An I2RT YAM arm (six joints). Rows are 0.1 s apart.
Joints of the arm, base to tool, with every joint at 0 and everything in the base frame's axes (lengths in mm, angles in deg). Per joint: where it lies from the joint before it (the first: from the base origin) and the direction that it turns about. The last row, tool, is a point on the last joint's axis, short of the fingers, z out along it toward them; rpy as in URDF.
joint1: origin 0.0 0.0 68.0 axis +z
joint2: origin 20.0 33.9 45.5 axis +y
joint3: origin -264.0 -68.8 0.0 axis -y
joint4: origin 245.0 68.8 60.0 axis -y
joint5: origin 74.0 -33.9 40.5 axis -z
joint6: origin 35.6 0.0 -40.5 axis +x
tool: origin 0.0 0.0 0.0 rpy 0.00 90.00 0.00
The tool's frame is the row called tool.
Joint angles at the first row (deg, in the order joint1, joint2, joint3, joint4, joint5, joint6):
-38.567, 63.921, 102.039, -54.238, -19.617, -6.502
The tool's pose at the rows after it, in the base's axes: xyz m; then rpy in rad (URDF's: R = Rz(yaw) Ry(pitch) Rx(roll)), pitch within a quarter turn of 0, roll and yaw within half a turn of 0:
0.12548, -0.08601, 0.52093, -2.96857, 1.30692, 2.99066
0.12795, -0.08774, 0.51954, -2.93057, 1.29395, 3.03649
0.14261, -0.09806, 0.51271, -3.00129, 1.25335, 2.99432
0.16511, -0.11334, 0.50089, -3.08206, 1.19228, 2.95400
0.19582, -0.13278, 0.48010, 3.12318, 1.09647, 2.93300
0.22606, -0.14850, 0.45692, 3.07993, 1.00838, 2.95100
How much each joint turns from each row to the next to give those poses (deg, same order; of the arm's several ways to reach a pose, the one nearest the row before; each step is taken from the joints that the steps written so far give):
-0.286, -1.465, 0.108, -1.245, 0.370, -1.487
0.023, 0.458, 0.021, -0.241, -0.239, -1.049
0.154, 2.603, 0.003, -0.218, -1.179, -0.634
0.372, 4.021, -0.001, -0.153, -1.443, -0.961
0.699, 5.660, -0.023, -0.765, -1.574, -1.836
1.137, 5.575, 0.003, -0.417, -1.136, -2.208

